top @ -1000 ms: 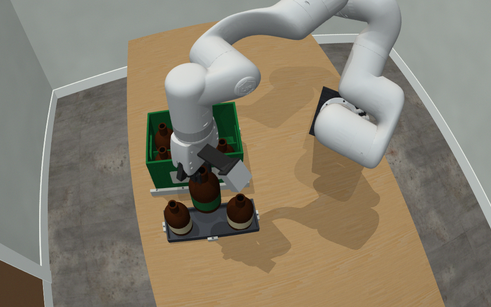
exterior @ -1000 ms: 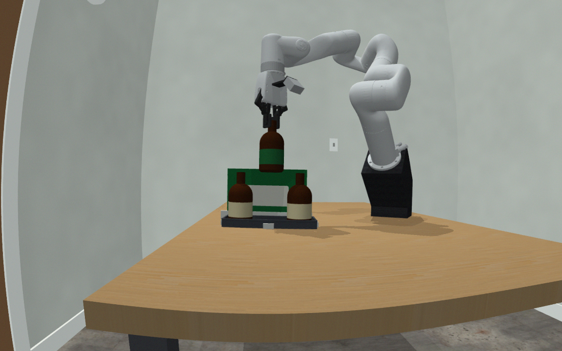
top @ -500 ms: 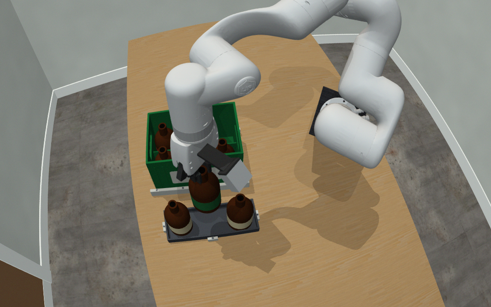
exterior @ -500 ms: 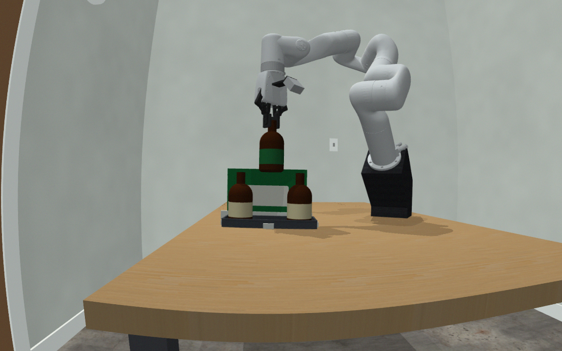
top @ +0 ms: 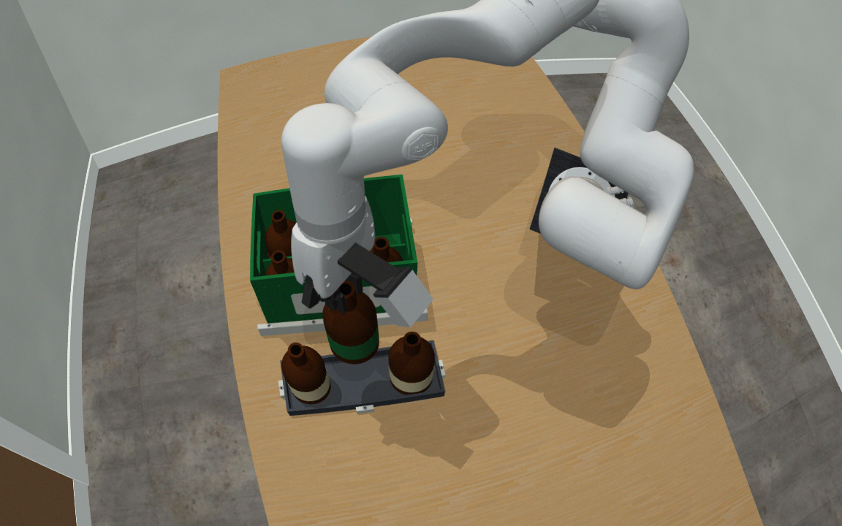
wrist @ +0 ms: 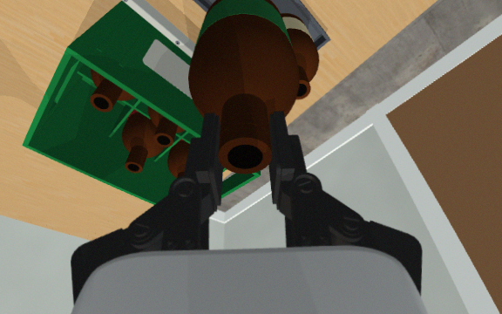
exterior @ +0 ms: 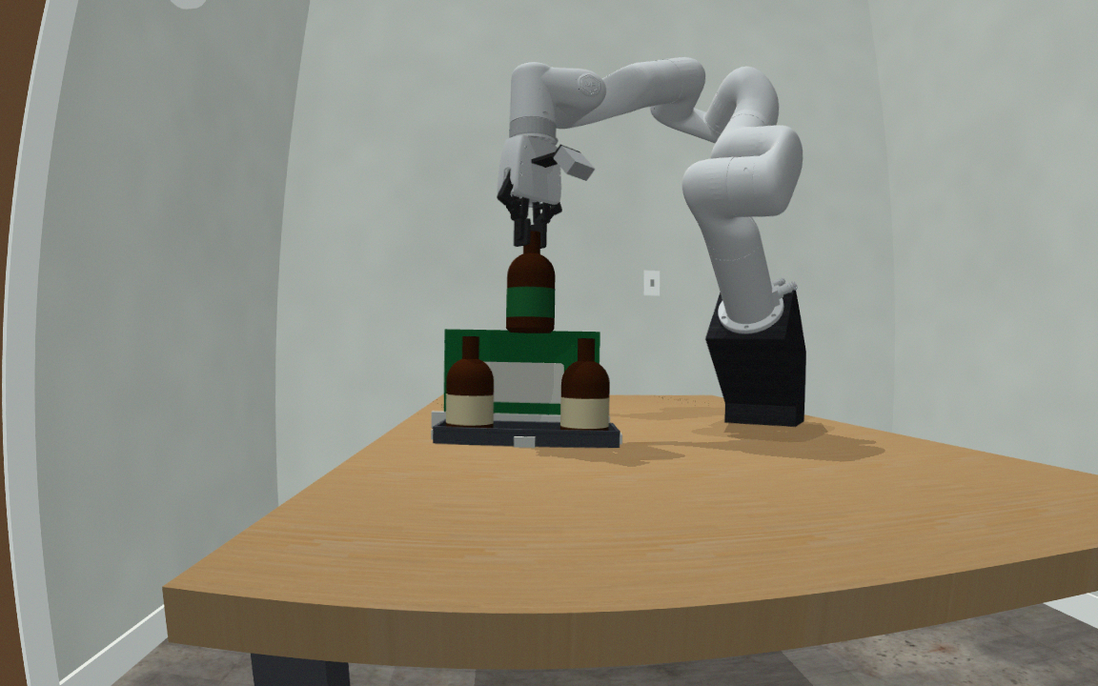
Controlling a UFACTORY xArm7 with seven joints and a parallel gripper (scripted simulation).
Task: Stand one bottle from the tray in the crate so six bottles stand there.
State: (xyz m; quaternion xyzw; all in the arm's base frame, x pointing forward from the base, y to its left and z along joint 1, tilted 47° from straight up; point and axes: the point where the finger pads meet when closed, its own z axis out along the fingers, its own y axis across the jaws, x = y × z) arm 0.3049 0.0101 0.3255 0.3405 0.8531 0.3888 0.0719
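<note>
My hand is 70 mm above the green-label bottle. Also, from my hand: dark tray: 310 mm below; then green crate: 240 mm below, 210 mm to the right, 50 mm ahead.
</note>
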